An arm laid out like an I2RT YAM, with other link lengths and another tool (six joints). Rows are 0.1 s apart.
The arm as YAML. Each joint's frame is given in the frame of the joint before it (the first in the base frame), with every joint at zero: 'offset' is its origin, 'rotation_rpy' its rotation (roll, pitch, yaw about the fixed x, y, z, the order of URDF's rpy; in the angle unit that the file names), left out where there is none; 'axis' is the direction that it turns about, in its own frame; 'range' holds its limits. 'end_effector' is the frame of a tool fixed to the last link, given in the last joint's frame.
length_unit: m
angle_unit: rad
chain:
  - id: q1
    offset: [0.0, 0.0, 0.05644]
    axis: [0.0, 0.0, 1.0]
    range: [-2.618, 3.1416]
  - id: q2
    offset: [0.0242, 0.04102, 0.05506]
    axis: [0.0, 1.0, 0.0]
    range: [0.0, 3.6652]
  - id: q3
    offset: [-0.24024, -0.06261, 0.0]
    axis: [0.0, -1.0, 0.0]
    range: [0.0, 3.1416]
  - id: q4
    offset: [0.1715, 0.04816, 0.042]
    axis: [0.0, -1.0, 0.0]
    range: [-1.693, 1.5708]
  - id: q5
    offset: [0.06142, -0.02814, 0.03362]
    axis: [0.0, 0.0, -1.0]
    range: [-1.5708, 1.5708]
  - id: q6
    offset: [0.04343, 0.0, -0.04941]
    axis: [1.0, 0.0, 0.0]
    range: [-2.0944, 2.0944]
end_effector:
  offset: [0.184, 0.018, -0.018]
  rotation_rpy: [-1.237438, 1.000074, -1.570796]
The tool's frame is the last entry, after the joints.
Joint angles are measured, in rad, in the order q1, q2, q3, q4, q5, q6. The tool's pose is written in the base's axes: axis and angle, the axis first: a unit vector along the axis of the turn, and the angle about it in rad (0 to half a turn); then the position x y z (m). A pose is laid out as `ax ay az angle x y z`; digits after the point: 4 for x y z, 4 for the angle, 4 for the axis.
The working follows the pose.
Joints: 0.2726, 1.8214, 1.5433, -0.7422, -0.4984, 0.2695
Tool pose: -0.2947 0.9514 0.0897 2.4954 0.3195 0.2208 0.1091
Where each joint sits with the arm in this pose, in the base's axes (m; each line is computed from the numbers above, not from the rounded line before):
q1: 0.0000 0.0000 0.0564
q2: 0.0123 0.0460 0.1115
q3: 0.0865 0.0018 0.3442
q4: 0.2435 0.0956 0.3375
q5: 0.3096 0.0849 0.3028
q6: 0.2826 0.0989 0.2444
the tool: 0.3195 0.2208 0.1091

